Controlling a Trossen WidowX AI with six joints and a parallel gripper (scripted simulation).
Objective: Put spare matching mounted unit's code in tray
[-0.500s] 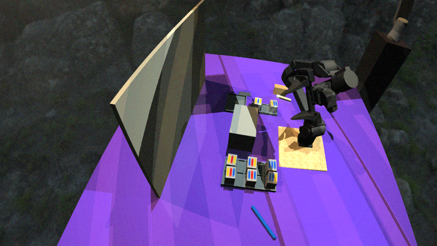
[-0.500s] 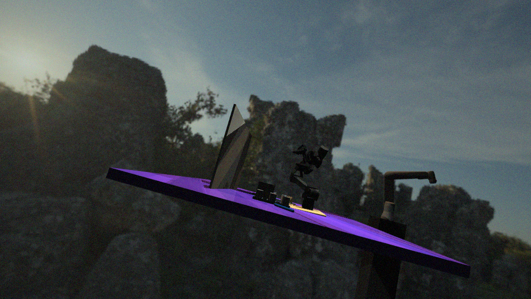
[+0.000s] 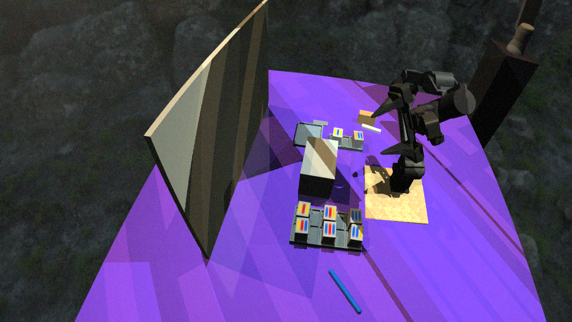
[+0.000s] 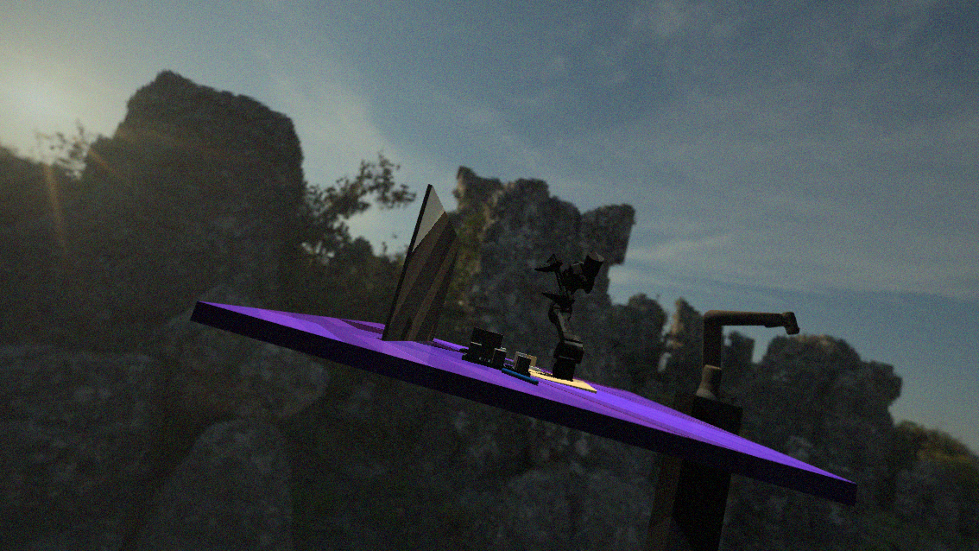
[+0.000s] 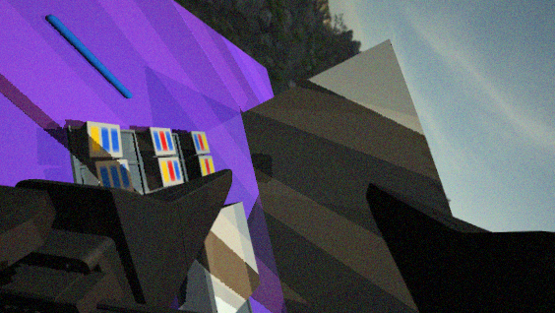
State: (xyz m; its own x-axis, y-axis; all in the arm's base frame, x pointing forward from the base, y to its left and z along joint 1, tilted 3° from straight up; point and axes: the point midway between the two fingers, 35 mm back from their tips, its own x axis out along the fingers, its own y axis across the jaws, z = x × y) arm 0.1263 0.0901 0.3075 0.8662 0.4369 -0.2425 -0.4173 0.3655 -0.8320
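Now: gripper tip 1 cm past the spare, 28 cm to the left of it and 26 cm above it. From my gripper tip the other things lie so: tall panel (37 cm ahead, 10 cm to the right, 8 cm below); dark rack (3 cm ahead, 28 cm to the right, 29 cm below); blue pen (26 cm to the left, 29 cm below).
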